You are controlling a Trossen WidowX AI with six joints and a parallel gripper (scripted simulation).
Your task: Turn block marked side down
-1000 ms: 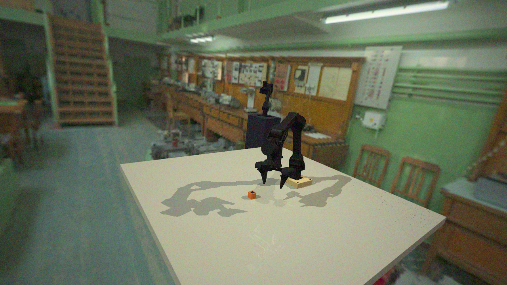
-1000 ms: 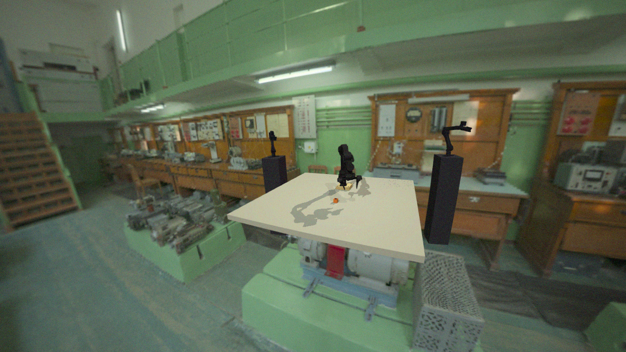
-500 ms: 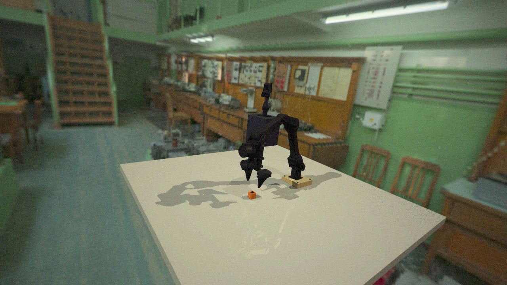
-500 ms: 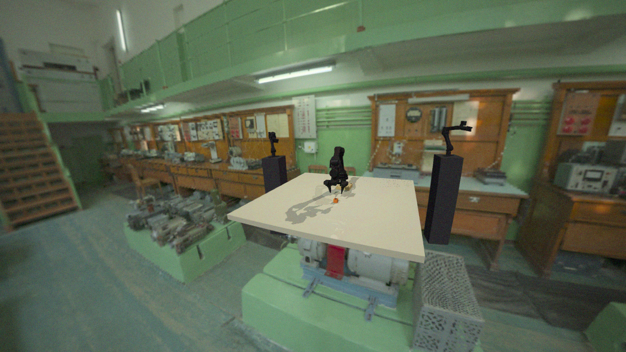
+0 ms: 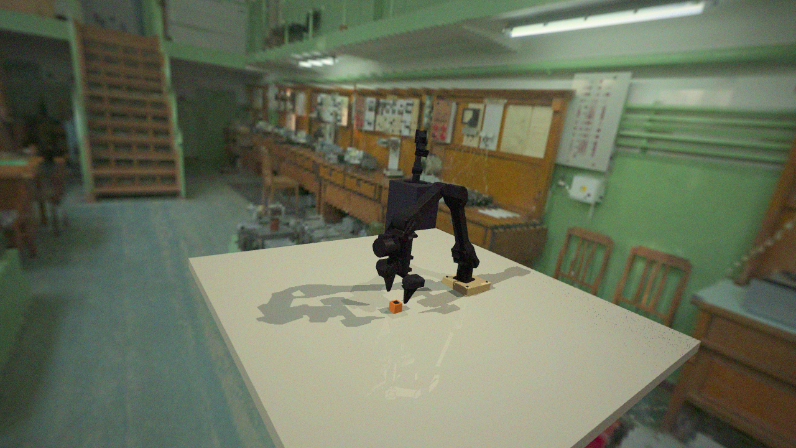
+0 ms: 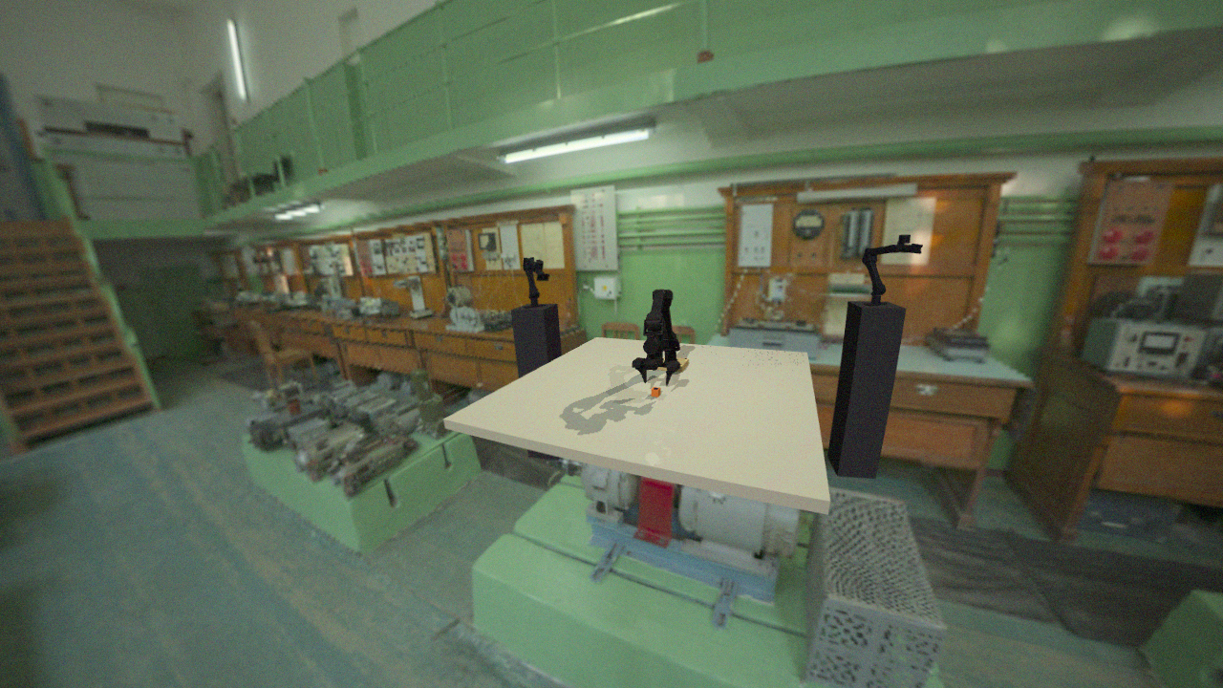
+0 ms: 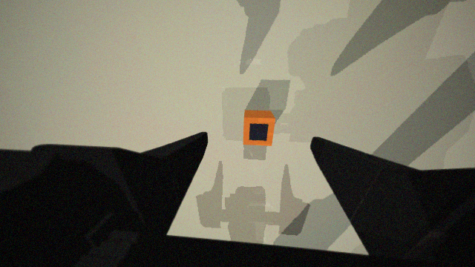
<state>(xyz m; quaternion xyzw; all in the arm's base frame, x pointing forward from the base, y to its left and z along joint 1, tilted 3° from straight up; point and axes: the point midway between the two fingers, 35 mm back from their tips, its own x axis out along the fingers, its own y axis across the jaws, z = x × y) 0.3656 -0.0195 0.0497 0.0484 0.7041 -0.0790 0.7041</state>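
My gripper tip is now 30 mm above the orange block.
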